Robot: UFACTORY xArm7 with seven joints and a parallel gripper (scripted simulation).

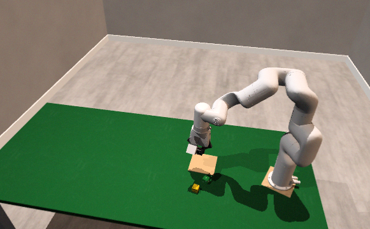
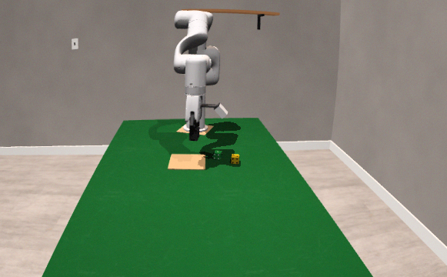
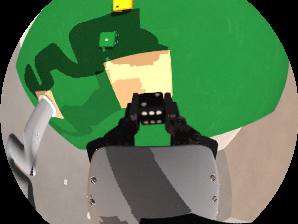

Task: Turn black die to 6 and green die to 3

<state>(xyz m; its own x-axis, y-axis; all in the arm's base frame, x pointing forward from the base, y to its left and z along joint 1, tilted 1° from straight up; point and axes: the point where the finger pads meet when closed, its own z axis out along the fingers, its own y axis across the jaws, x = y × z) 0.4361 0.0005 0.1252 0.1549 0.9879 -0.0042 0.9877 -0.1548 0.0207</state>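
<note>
Right now the tan mat is 30 mm behind my hand, 30 mm to the right of it and 120 mm below it. From my hand the other things lie so: green die (60 mm behind, 90 mm to the left, 110 mm below); then yellow die (20 mm behind, 160 mm to the left, 110 mm below); then black die (10 mm below).
</note>
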